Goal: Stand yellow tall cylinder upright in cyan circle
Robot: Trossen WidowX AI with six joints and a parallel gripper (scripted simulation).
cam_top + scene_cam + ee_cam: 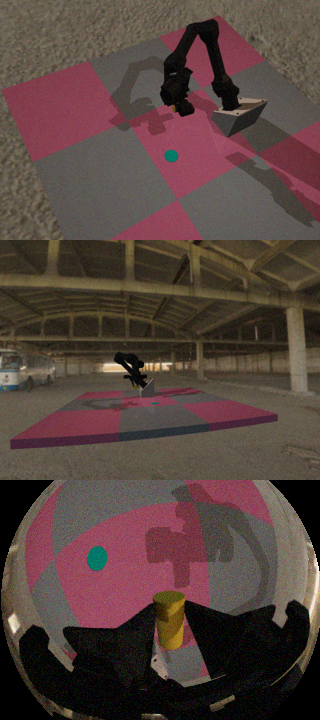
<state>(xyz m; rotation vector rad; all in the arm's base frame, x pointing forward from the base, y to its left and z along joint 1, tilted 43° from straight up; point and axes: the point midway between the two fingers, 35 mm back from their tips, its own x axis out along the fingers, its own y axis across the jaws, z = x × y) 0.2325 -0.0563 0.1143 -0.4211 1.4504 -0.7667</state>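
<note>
My gripper tip is now 20 mm past the yellow cylinder. From my gripper tip the other things lie so: cyan circle (130 mm to the left, 120 mm below, 110 mm ahead).
</note>
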